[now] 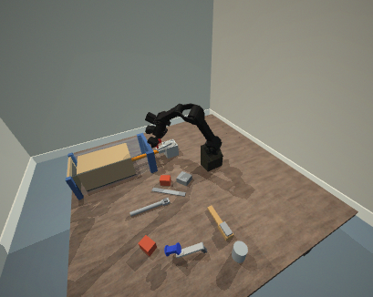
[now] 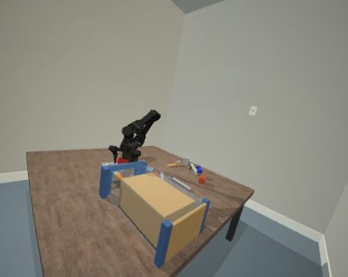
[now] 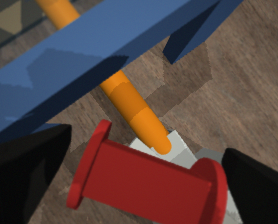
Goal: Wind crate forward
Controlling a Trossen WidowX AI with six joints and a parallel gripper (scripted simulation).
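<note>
The red handle knob lies 1 cm to the left of my gripper tip and 1 cm behind it. Also, from my gripper tip: blue frame (5 cm ahead, 3 cm below, 2 cm to the right); then red-gripped winch handle (5 cm behind, 3 cm below, 1 cm to the left); then grey winch (12 cm behind, 10 cm below).
</note>
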